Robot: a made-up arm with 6 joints.
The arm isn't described. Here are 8 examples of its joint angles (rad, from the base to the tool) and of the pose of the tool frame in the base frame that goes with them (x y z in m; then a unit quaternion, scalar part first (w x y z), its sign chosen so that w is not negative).
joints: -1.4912 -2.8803 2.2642 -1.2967 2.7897 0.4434
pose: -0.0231 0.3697 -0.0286 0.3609 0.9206 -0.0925 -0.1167
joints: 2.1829 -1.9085 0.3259 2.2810 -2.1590 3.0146
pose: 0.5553 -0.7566 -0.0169 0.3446 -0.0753 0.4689 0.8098
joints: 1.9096 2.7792 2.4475 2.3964 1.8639 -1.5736
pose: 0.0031 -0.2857 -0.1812 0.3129 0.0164 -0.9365 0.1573
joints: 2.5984 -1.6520 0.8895 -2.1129 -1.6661 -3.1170
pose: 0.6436 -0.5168 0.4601 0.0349 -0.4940 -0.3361 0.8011
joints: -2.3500 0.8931 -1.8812 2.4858 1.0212 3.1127
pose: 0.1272 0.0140 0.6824 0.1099 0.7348 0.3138 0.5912
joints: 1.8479 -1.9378 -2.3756 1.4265 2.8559 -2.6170
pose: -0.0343 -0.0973 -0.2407 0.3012 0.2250 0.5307 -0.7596
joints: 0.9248 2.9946 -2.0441 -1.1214 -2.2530 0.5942
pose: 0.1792 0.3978 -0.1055 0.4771 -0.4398 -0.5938 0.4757
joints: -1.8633 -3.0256 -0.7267 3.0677 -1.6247 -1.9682
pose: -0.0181 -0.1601 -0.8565 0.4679 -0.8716 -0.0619 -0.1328
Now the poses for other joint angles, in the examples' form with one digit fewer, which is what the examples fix.
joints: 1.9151 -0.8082 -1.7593 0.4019 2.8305 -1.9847
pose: 0.166 -0.597 0.116 0.965 -0.088 -0.127 -0.214
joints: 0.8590 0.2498 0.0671 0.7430 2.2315 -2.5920
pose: 0.144 0.292 1.016 0.336 -0.835 -0.431 -0.072
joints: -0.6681 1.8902 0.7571 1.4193 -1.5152 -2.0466
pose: 0.546 -0.496 -0.495 0.175 -0.180 -0.676 0.693
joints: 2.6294 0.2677 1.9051 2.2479 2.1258 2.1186
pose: -0.517 0.184 0.375 0.456 0.071 -0.355 0.813
